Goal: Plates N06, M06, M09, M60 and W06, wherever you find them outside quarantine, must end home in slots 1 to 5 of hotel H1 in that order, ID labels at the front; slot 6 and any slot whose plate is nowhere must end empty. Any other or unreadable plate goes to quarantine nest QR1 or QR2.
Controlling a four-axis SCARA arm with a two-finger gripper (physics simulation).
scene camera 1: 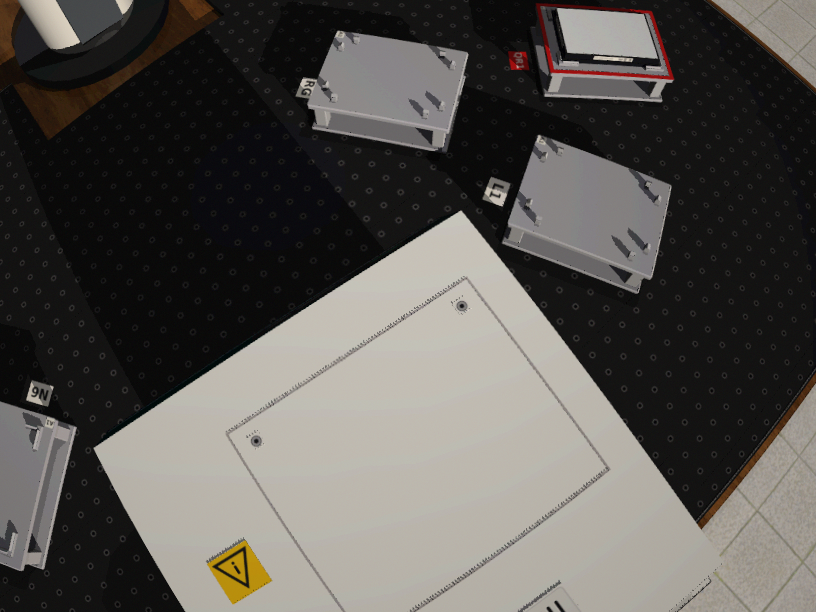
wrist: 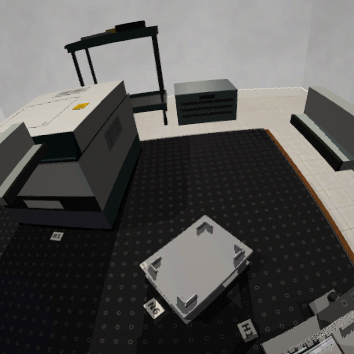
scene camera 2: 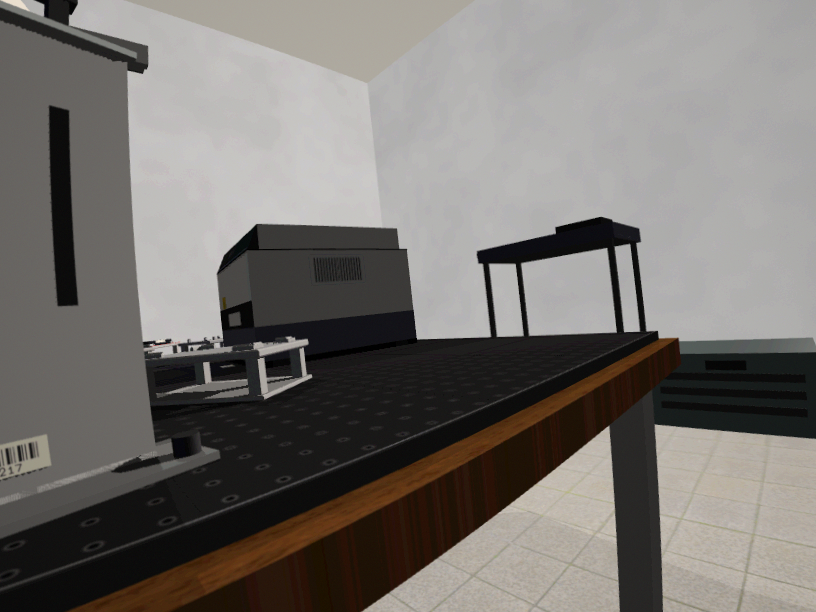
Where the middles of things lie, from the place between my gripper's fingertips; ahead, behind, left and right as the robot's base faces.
Labels:
Right now my hand is 37 cm short of the white box top (scene camera 1: 189,495), 30 cm to the right of it and 12 cm above it.

